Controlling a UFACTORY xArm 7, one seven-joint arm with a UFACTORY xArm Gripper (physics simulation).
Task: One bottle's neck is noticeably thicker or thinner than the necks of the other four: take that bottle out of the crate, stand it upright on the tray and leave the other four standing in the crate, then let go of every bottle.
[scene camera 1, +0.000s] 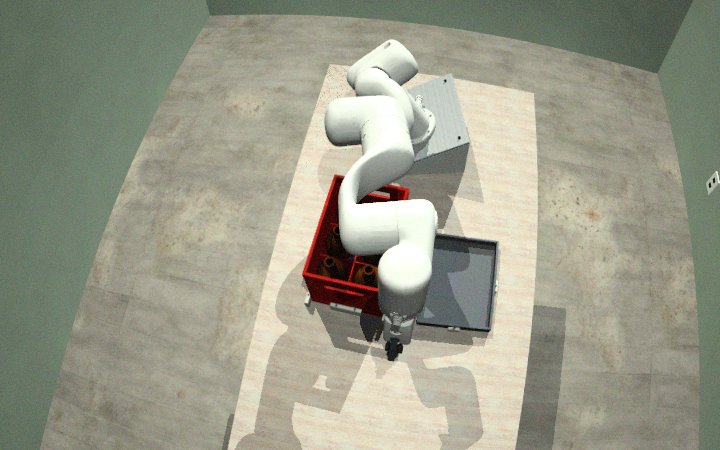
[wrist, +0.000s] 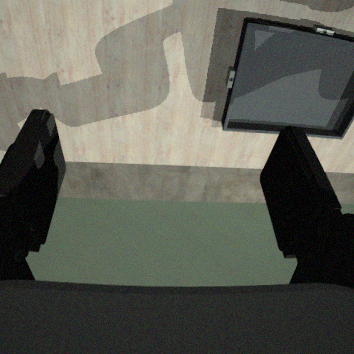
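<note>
The red crate stands left of the tray, partly under the arm in the scene view. Brown bottles stand in it: one bottle in the near left compartment, another bottle right of it, and another bottle behind; the arm hides the rest. I cannot tell from these frames which neck differs. The grey tray lies right of the crate, and no bottle shows on its visible part. My gripper is open and empty, in front of the gap between crate and tray.
The arm's grey base block stands at the back of the pale wooden table. The arm reaches forward above the crate's right side and the tray's left edge. The crate's red walls rise around the bottles. Dark shadows of the arm fall across the table and the tray.
</note>
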